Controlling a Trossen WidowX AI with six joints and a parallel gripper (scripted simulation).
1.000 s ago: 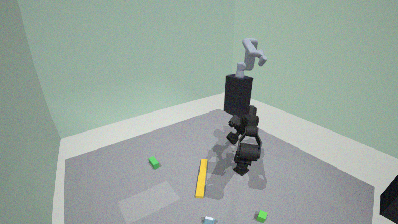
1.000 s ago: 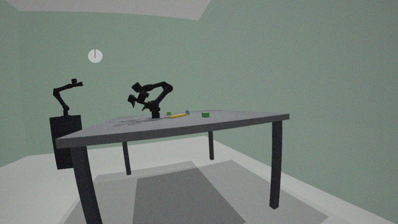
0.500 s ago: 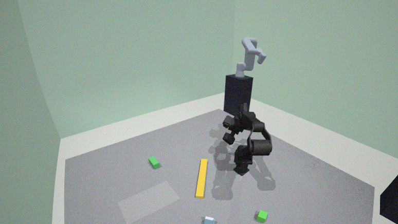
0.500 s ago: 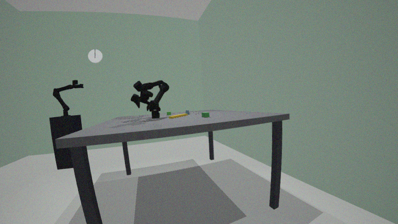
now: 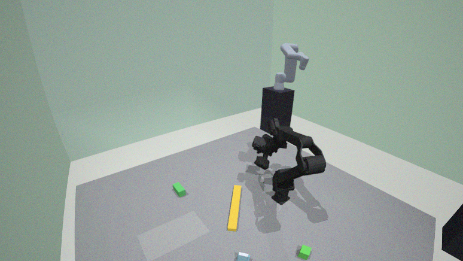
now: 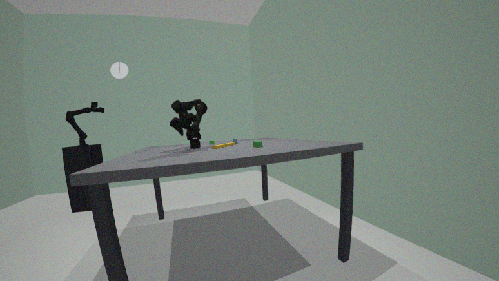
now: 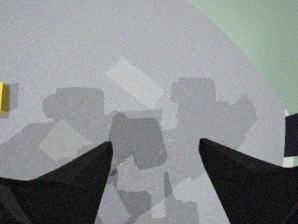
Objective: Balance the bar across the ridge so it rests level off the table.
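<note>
The yellow bar is 240 mm ahead of my gripper tip, 140 mm to the left of it and 80 mm below it.
</note>
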